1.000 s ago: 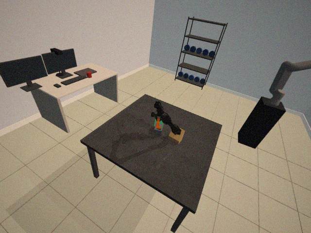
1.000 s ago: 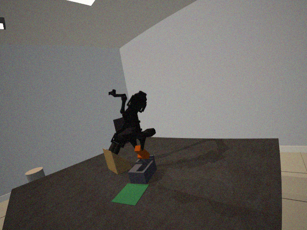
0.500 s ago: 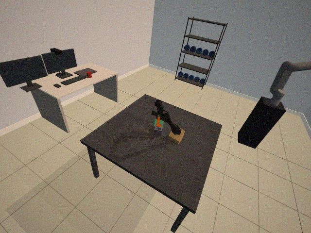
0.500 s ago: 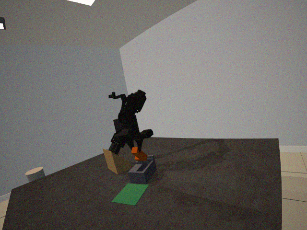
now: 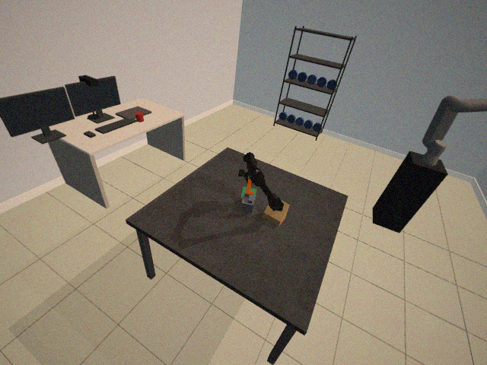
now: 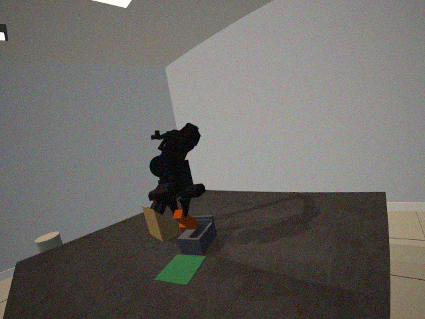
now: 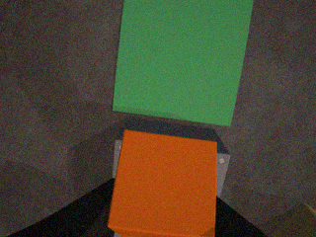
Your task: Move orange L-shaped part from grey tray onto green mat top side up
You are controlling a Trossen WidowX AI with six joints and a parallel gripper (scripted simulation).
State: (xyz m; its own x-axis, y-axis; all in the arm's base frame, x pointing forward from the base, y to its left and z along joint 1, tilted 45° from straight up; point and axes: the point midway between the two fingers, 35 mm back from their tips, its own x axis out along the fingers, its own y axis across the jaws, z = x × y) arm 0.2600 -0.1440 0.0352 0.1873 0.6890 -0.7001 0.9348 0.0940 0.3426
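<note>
The green mat lies 10 mm ahead of my gripper tip, 60 mm to the right of it and 170 mm below it. The rest, counted from my gripper tip: orange L-shaped part (20 mm behind, 30 mm to the left, 30 mm below).
</note>
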